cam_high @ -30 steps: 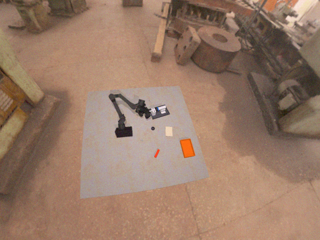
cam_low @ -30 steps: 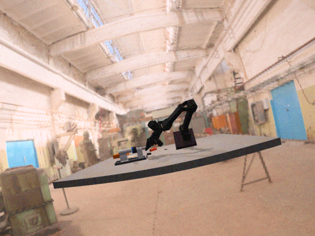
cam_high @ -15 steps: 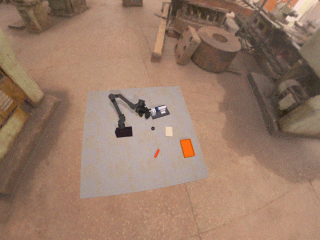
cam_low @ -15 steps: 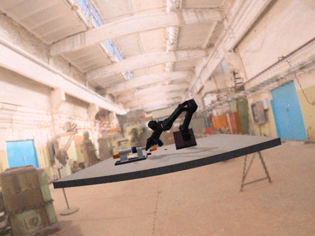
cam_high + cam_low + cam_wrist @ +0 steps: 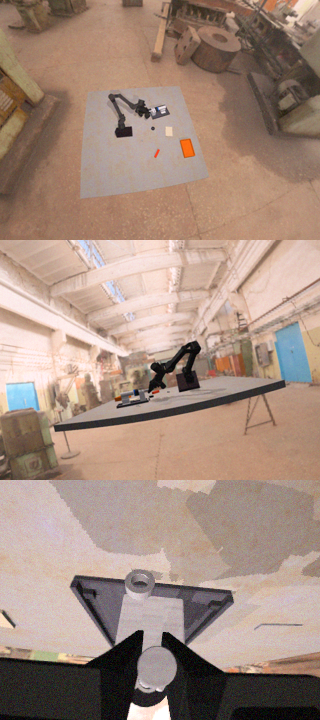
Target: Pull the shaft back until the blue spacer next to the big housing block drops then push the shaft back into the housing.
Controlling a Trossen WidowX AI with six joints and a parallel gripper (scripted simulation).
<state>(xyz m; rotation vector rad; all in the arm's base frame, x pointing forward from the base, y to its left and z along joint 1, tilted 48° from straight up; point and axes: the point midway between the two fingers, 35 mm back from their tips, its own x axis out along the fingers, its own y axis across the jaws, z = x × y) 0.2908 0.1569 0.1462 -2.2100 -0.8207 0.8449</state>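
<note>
Right now my gripper tip is 20 mm below the shaft, 20 mm short of it and 10 mm to the right of it. From my gripper tip the other things lie so: black ring 190 mm to the right, 50 mm below, 30 mm ahead; blue spacer 90 mm ahead, 30 mm to the left, 20 mm above; cream card 230 mm to the right, 210 mm ahead, 50 mm below.
</note>
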